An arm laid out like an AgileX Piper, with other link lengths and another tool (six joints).
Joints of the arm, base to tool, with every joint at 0 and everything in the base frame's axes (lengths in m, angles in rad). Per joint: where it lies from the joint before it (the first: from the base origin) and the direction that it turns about. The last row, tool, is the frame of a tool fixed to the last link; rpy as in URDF.
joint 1: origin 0 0 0.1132 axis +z
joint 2: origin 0 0 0 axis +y
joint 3: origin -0.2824 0 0.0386 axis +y
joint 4: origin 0.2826 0 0.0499 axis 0.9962 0 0.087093
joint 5: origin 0 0 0 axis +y
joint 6: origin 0.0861 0 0.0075 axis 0.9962 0 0.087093
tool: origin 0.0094 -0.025 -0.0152 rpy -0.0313 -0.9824 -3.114
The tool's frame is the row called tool.
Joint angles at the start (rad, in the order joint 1, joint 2, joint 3, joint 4, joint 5, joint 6):
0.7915, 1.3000, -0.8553, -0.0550, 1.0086, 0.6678
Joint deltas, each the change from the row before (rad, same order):
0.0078, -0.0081, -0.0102, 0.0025, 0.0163, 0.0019
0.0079, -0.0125, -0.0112, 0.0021, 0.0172, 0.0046
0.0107, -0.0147, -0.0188, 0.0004, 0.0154, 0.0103
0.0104, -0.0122, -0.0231, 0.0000, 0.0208, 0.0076
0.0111, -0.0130, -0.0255, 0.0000, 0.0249, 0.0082
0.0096, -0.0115, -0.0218, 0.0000, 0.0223, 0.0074
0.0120, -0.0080, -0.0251, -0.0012, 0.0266, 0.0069
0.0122, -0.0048, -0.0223, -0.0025, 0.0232, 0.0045
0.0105, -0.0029, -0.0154, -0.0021, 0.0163, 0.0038
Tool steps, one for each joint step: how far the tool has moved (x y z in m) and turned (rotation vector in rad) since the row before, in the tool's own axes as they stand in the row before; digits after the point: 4 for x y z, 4 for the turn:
0.0015, -0.0016, -0.0047, 0.0052, -0.0002, -0.0012
0.0020, -0.0015, -0.0060, 0.0062, 0.0035, 0.0023
0.0039, -0.0028, -0.0076, 0.0110, 0.0130, 0.0078
0.0046, -0.0029, -0.0080, 0.0100, 0.0103, 0.0044
0.0048, -0.0029, -0.0089, 0.0097, 0.0094, 0.0044
0.0040, -0.0023, -0.0079, 0.0080, 0.0074, 0.0039
0.0040, -0.0028, -0.0080, 0.0068, 0.0043, -0.0004
0.0033, -0.0027, -0.0067, 0.0063, 0.0030, -0.0044
0.0020, -0.0022, -0.0047, 0.0048, 0.0015, -0.0044

